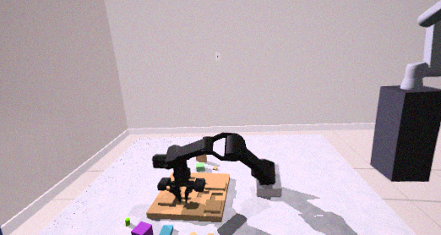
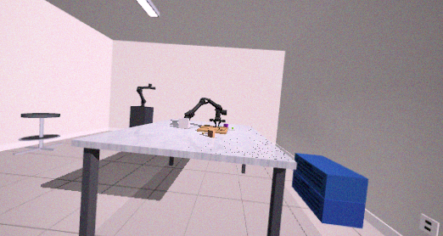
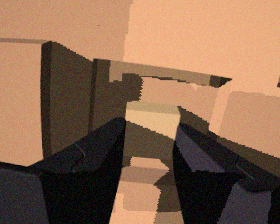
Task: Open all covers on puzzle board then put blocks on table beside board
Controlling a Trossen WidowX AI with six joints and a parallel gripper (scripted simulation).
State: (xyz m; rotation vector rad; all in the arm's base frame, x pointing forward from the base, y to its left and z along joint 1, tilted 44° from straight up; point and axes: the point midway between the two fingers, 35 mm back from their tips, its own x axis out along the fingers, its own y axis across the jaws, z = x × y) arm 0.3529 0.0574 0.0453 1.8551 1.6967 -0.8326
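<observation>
Now: gripper tip 5 cm to the left of the tan wooden puzzle board and 3 cm past it.
</observation>
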